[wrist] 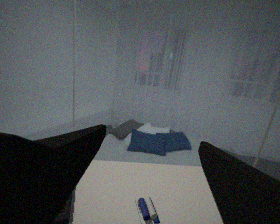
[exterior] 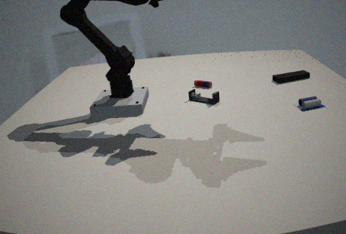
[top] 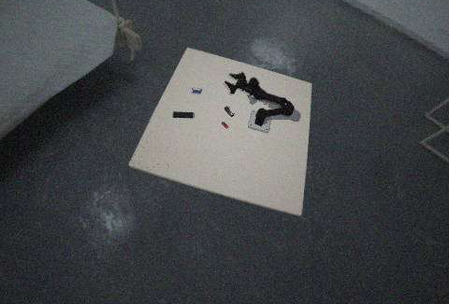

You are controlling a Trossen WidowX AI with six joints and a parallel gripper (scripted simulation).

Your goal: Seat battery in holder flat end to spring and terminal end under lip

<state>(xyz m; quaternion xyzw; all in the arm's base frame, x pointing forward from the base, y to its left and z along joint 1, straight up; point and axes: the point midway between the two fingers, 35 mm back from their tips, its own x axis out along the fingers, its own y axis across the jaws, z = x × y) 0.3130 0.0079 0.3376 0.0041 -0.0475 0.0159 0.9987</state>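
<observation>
The battery lies 36 cm below my gripper tip, 15 cm to the left of it and 11 cm behind it.
</observation>
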